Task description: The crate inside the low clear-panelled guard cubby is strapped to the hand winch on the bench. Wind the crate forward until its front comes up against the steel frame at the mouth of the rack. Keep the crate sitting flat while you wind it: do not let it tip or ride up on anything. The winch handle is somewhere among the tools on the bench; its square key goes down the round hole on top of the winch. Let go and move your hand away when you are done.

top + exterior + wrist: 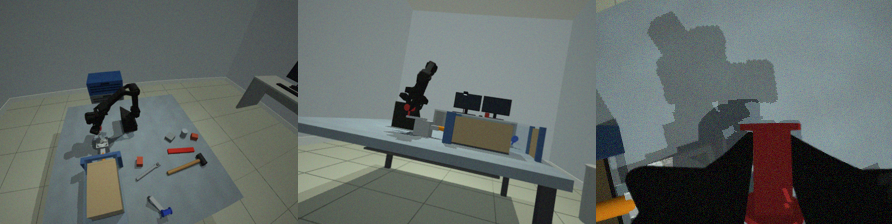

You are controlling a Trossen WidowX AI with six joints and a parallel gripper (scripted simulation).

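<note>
Right now the red-knobbed winch handle is 40 mm ahead of my gripper tip, 30 mm below it and 20 mm to the left of it. The rest, counted from my gripper tip: grey winch 100 mm below, 90 mm ahead, 30 mm to the left; clear-panelled cubby 510 mm ahead, 20 mm to the left, 10 mm below; red knob 20 mm to the left, 10 mm ahead.
</note>
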